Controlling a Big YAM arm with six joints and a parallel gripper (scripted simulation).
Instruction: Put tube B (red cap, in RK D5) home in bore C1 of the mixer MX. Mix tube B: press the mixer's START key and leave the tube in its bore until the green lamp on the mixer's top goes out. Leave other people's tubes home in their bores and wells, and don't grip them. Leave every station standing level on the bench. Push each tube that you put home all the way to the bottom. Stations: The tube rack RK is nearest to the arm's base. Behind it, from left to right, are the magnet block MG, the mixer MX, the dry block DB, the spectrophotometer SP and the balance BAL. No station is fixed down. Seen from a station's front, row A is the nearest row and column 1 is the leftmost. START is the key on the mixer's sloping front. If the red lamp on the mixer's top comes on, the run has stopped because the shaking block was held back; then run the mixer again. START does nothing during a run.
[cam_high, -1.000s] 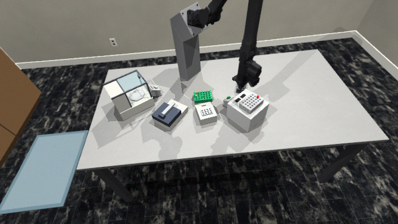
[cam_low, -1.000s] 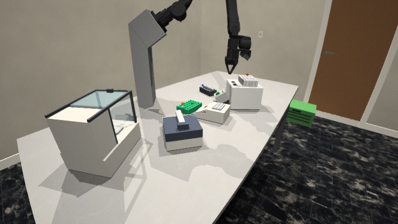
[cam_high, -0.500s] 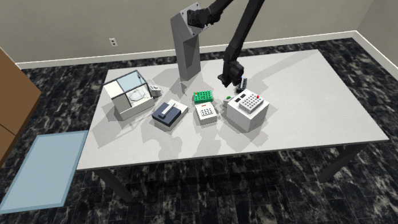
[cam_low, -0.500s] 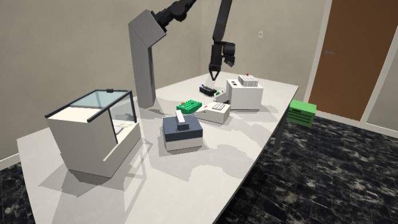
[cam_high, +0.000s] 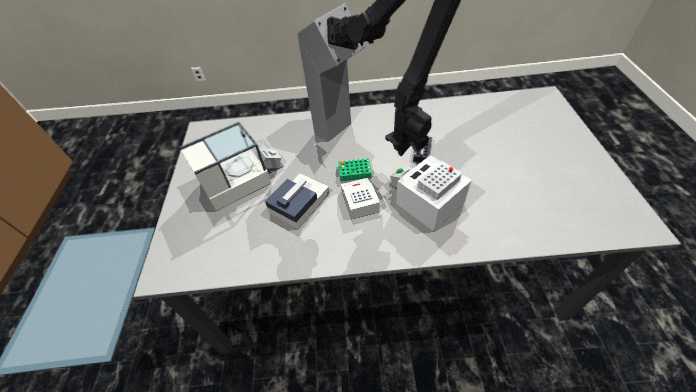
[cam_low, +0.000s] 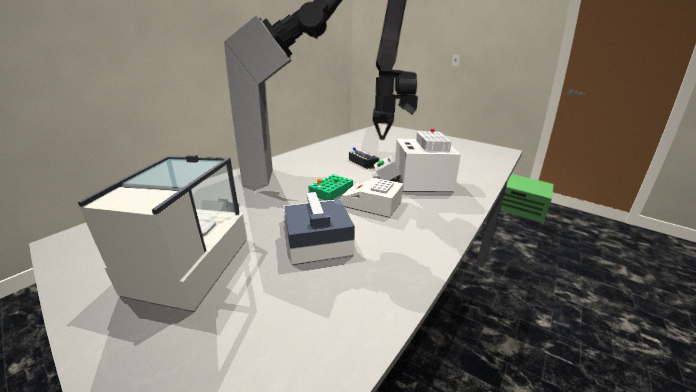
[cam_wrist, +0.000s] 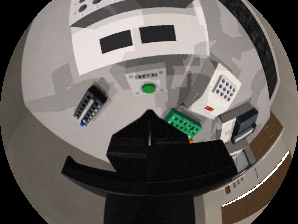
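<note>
Right now my hand is 9 cm above the green start key. Round my hand: green tube rack RK (18 cm to the right, 14 cm below, 7 cm behind); dry block DB (15 cm to the right, 13 cm below, 9 cm ahead); pale-capped tube (18 cm to the right, 13 cm below, 4 cm behind).
</note>
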